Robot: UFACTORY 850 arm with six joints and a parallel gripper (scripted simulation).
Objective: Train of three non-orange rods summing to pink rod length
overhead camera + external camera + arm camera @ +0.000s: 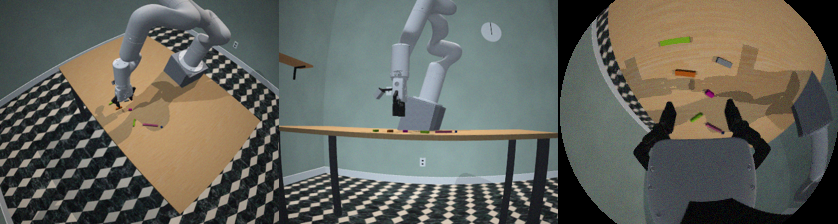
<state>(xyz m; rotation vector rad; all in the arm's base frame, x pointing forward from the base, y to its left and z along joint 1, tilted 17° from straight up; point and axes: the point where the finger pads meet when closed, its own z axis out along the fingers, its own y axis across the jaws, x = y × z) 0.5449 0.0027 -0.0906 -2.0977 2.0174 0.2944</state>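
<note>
My hand is 100 mm past the blue rod, 240 mm to the right of it and 70 mm above it. Round my hand: magenta rod (20 mm behind, 20 mm to the left, 70 mm below); orange rod (30 mm ahead, 30 mm to the right, 70 mm below); grey rod (50 mm behind, 50 mm to the right, 70 mm below).
</note>
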